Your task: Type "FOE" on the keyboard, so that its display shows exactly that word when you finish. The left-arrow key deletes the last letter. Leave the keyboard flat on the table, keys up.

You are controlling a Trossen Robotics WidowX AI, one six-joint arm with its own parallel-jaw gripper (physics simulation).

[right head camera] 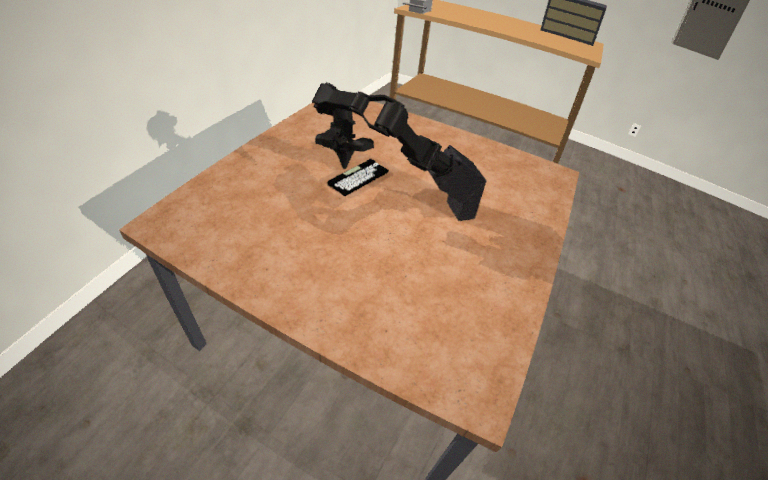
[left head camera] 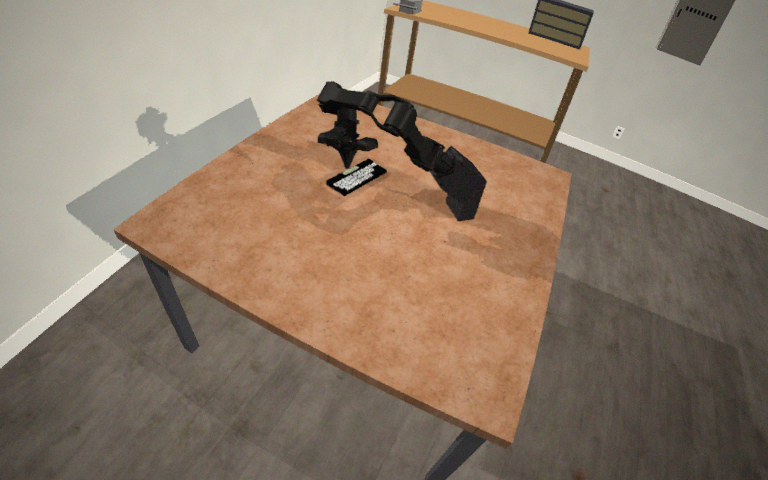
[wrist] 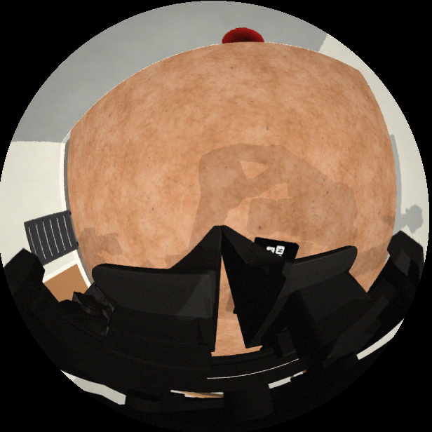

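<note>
A black keyboard with white keys [left head camera: 362, 176] [right head camera: 364, 176] lies flat on the table, keys up. In the wrist view, part of the keyboard [wrist: 290, 245] shows just right of the fingertips, with a few white keys; the fingers hide the rest. Its pale green display [left head camera: 351, 169] [right head camera: 352, 169] shows along the far long edge in both head views, too small to read. My gripper [left head camera: 347, 165] [right head camera: 344, 165] [wrist: 219, 231] is shut and empty, pointing down. Its tips are beside the display edge in the head views; their exact height is unclear.
The brown table [left head camera: 339, 283] [right head camera: 351, 294] [wrist: 225, 110] bears the keyboard and my arm. The arm's base [left head camera: 463, 183] [right head camera: 461, 183] stands right of the keyboard. A wooden shelf unit [left head camera: 487, 29] [right head camera: 498, 27] stands beyond the table. A red object [wrist: 243, 35] shows past the table edge.
</note>
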